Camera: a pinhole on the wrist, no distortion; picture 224 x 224 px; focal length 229.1 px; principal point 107.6 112.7 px. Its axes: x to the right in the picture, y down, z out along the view. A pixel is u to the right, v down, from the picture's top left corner.
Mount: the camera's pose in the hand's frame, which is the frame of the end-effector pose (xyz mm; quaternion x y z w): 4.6 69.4 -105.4 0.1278 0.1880 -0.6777 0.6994
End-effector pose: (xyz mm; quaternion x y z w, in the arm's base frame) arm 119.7 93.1 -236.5 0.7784 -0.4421 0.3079 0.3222
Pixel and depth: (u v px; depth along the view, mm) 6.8 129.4 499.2
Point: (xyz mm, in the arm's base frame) 192.8 -305.5 -423.2
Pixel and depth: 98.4 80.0 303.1
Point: 196.1 -15.4 -362.9
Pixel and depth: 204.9 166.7 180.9
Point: 218.0 76.7 -217.0
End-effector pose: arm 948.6 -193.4 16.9 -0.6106 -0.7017 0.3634 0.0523
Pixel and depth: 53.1 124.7 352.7
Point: 802.2 -255.0 -178.6
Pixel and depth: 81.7 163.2 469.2
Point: 674.0 -206.6 -233.2
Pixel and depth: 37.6 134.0 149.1
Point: 954.5 -186.9 -55.7
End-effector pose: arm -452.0 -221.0 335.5 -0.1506 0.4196 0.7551 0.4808
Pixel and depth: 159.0 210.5 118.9
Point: -483.9 -191.8 283.4
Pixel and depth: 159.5 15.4 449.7
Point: -140.7 -56.8 477.1
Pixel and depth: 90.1 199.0 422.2
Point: -436.8 127.7 337.2
